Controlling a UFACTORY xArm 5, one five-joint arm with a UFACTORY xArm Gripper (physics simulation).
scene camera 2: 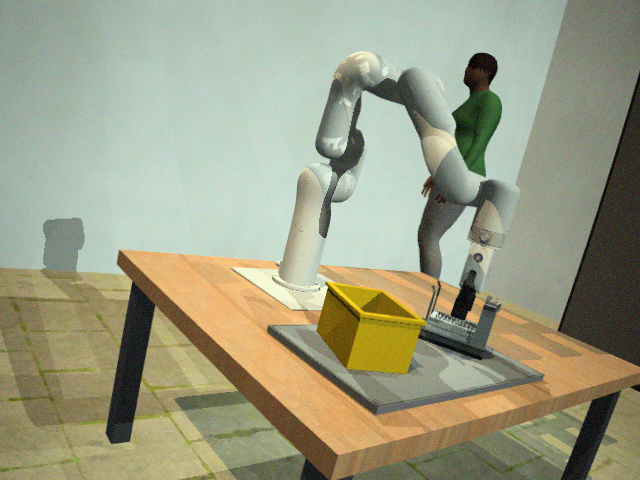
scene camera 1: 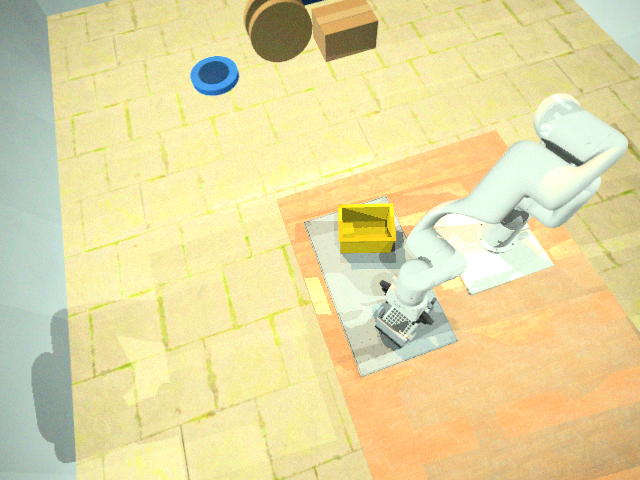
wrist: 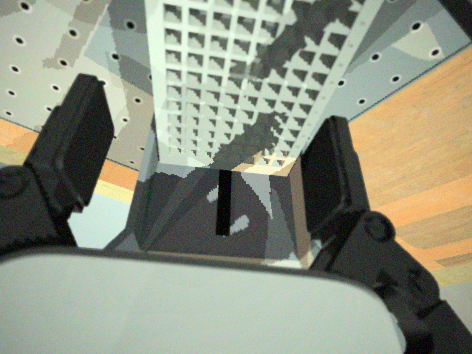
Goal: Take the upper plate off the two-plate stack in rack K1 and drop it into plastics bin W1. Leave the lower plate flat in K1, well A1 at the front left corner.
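Frame: origin at the arm's base, x right, y back, z down, level; centimetres.
Seen in the pictures: gripper, between the fingertips: [scene camera 2: 460, 313] [scene camera 1: 402, 309] [wrist: 215, 121]; arm's base, origin of its link: [scene camera 2: 295, 283] [scene camera 1: 495, 235].
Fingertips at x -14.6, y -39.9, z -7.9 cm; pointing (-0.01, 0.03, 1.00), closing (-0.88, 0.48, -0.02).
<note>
Pixels of each thing's top centre, then the offset from my fingertips to it. Level surfaces: height alone.
- pale gridded plate, centre of its top: [wrist: 242, 93] [scene camera 2: 459, 322] [scene camera 1: 404, 315] dx -1.1, dy +0.4, dz +2.2 cm
- grey rack K1, centre of its top: [wrist: 246, 221] [scene camera 2: 465, 292] [scene camera 1: 409, 306] dx -0.8, dy +1.0, dz -4.6 cm
- yellow plastics bin W1, centre of its top: [scene camera 2: 373, 300] [scene camera 1: 366, 222] dx +28.3, dy +0.0, dz -2.6 cm
- grey perforated board, centre of its top: [scene camera 2: 416, 352] [scene camera 1: 374, 276] dx +14.1, dy -2.1, dz +7.3 cm
- wooden table, height of its surface: dz +8.7 cm
A pale gridded plate [scene camera 1: 397, 319] [scene camera 2: 443, 316] [wrist: 240, 80] lies in the grey rack K1 [scene camera 1: 391, 333] [scene camera 2: 484, 330] [wrist: 175, 220]. It looks flat. Whether one or two plates are there cannot be told, and well A1 cannot be picked out. My gripper [scene camera 1: 405, 302] [scene camera 2: 461, 312] [wrist: 215, 121] is open and empty; in the wrist view its black fingers stand apart on either side of the plate, low near its level. Contact cannot be made out. The yellow plastics bin W1 [scene camera 1: 366, 245] [scene camera 2: 385, 343] stands upright; no plate can be made out in it, and its floor is partly shadowed or hidden.
Bin and rack stand on a grey perforated board [scene camera 1: 343, 304] [scene camera 2: 403, 392] on the wooden table [scene camera 1: 491, 382] [scene camera 2: 248, 361]. K1 has a tall slotted end wall and thin upright posts at its other end. A person [scene camera 2: 483, 121] in green stands behind the table.
</note>
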